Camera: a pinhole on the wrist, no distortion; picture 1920 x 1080 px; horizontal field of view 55.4 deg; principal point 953.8 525.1 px. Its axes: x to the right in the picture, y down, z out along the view. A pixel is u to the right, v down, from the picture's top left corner.
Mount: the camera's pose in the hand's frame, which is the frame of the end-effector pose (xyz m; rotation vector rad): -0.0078 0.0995 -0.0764 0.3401 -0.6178 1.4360
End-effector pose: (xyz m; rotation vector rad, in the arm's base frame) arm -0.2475 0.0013 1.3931 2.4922 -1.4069 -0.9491
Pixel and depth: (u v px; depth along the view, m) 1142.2 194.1 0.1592
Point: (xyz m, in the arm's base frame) -0.3019 0.0107 1.3534
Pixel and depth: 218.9 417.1 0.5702
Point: -0.1218 0.3508 1.0685
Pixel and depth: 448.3 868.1 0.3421
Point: -0.2553 0.2289 1.2854
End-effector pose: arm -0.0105 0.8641 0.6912 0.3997 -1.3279 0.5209
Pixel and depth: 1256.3 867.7 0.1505
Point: -0.0857 0.8564 0.6392
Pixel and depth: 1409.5 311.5 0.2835
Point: -0.1683 0.7443 0.7038
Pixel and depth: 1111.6 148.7 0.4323
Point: -0.1833 0.5904 0.7532
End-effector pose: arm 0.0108 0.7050 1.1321 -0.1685 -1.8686 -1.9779
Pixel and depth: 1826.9 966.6 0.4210
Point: 0.1220 1.0979 1.1325
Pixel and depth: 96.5 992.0 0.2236
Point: 0.0630 0.7619 0.9978
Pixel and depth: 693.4 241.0 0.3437
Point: -0.0570 0.8854 1.0087
